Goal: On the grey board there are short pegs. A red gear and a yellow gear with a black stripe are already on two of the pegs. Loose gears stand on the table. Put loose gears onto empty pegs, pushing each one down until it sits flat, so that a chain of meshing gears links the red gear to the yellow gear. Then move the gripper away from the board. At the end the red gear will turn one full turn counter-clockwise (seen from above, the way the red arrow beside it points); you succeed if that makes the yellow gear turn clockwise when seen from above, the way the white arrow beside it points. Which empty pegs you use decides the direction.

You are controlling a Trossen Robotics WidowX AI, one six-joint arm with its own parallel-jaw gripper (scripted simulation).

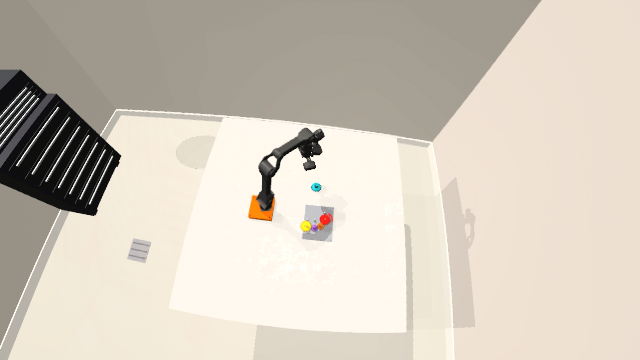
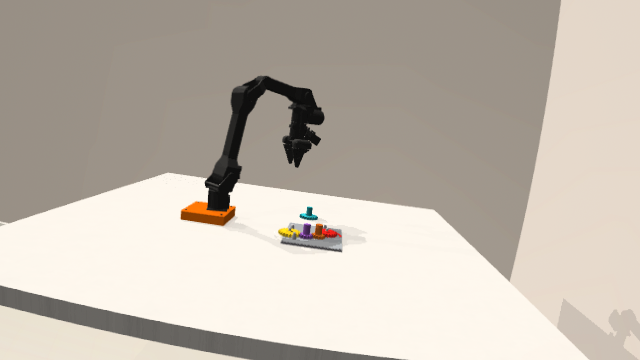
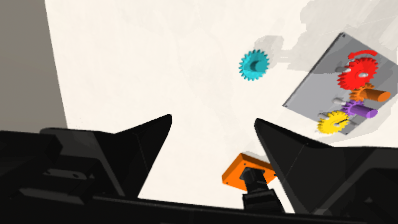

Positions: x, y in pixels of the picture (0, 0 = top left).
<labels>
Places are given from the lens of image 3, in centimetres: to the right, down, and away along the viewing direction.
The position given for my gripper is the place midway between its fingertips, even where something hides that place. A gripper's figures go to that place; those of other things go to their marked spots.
my gripper (image 3: 212, 120): 1, 1, 11
red gear (image 3: 350, 80): 32, -7, 22
</labels>
